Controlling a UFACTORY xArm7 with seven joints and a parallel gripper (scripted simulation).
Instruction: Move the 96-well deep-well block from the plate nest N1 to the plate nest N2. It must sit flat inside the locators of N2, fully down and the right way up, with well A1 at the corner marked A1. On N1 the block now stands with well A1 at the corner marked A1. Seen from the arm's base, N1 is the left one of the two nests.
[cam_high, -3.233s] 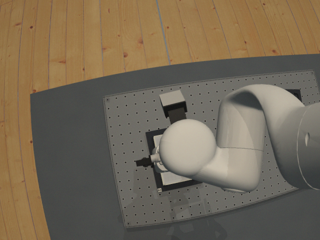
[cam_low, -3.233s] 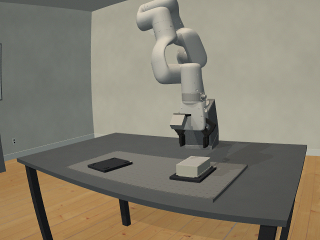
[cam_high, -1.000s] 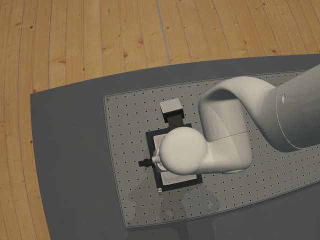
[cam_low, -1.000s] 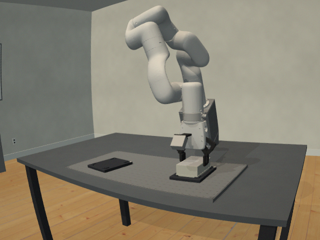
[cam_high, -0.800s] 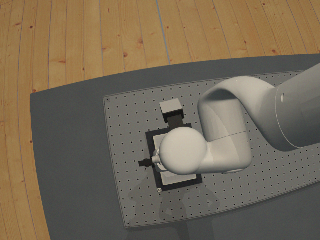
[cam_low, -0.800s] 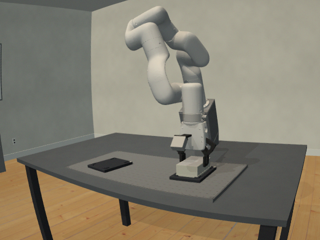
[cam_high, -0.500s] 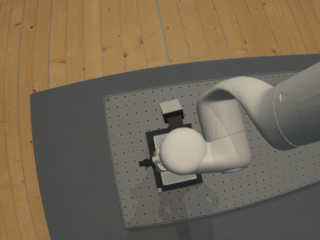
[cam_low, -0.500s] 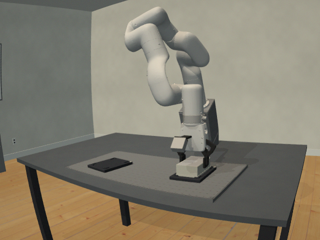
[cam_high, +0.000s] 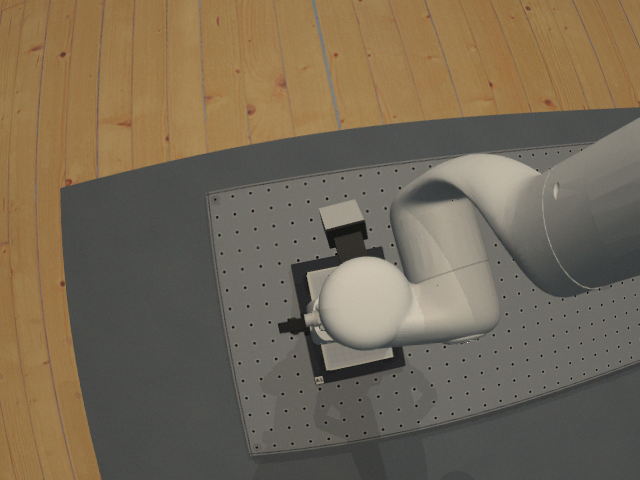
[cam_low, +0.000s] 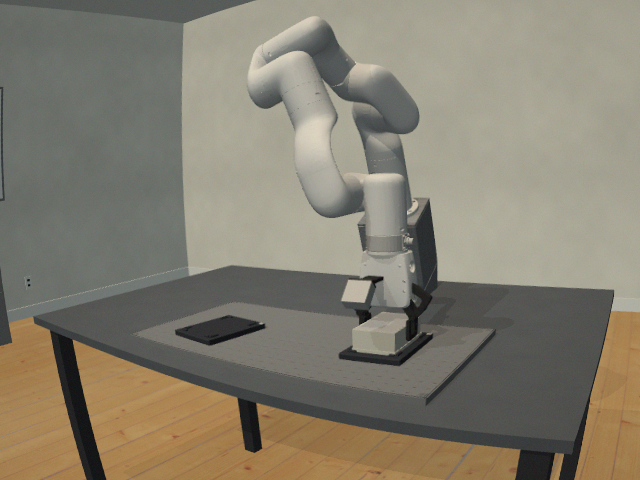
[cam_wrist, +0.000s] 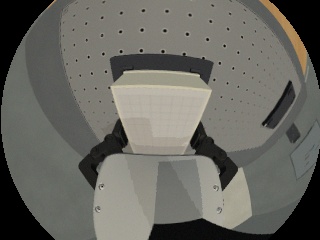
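Now: the deep-well block right at my hand. Also, from my hand: nest N2: 2 cm behind, 37 cm to the right, 3 cm below; A1 label: 7 cm behind, 7 cm to the left, 2 cm below; nest N1: 3 cm below.
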